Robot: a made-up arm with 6 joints.
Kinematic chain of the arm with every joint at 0, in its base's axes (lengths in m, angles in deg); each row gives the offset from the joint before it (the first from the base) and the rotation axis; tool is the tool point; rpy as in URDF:
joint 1: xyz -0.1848 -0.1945 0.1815 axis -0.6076 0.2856 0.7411
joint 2: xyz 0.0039 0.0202 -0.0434 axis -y
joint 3: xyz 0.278 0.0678 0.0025 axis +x
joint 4: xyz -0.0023 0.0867 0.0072 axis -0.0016 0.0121 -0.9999
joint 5: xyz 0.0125 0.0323 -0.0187 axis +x
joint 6: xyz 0 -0.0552 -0.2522 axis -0.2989 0.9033 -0.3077
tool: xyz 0.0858 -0.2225 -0.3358 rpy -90 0 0
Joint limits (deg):
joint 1: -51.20..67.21
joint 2: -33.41..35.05
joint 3: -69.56..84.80
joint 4: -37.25..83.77
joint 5: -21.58..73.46
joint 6: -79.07..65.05
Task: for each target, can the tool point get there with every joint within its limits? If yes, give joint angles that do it. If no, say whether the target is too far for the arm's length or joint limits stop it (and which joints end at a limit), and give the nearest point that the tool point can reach.
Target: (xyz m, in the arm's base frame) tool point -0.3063 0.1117 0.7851
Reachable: no: joint limits stop it (at a limit: joint 2, joint 3, joint 4, joint 5) | nearest point -0.2807 0.1597 0.8636 | short by 0.095 m
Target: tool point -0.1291 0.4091 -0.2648
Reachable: yes | joints 13.75 8.55 43.56 17.24 34.13 39.56
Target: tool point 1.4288 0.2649 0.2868
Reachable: no: too far | nearest point 0.7809 0.0639 0.2155 | short by 0.682 m
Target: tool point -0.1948 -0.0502 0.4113
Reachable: no: joint limits stop it (at a limit: joint 1, joint 2, joint 3, joint 5, joint 6) | nearest point -0.1696 0.0477 0.4900 | short by 0.128 m
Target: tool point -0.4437 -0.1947 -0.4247
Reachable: yes | joints 51.66 -3.18 31.46 1.30 26.29 51.13
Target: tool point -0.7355 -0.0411 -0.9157
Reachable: no: too far | nearest point -0.5795 -0.0714 -0.7001 | short by 0.268 m
